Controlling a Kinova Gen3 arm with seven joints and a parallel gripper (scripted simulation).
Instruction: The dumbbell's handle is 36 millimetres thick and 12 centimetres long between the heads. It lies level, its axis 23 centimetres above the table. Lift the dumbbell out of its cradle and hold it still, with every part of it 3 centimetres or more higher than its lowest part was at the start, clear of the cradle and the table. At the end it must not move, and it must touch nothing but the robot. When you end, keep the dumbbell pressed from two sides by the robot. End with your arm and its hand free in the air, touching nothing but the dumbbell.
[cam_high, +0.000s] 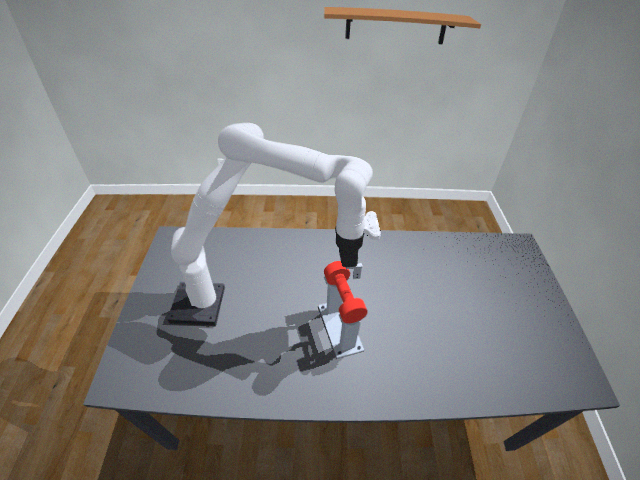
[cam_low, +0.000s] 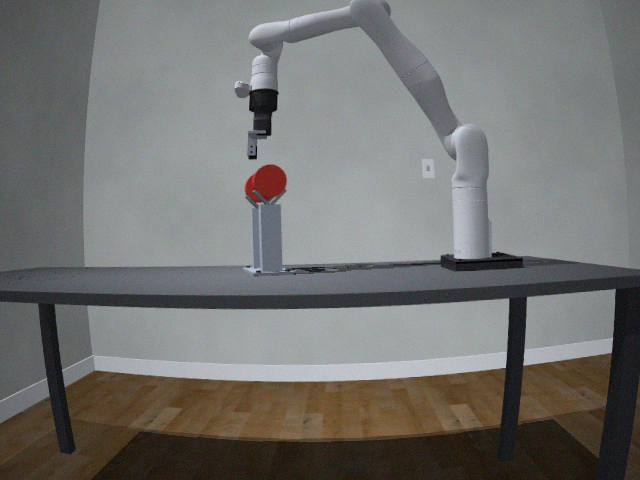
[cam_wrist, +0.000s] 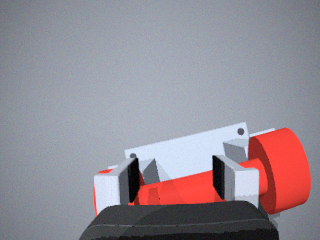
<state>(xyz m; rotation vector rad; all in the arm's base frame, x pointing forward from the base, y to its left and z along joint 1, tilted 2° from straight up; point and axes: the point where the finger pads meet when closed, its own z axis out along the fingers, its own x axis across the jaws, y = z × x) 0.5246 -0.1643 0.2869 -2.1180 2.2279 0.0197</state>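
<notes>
My gripper is now 30 mm past the red dumbbell, 20 mm to the left of it and 90 mm above it. From my hand the other things lie so: grey cradle: 30 mm behind, 20 mm to the right, 220 mm below.
</notes>
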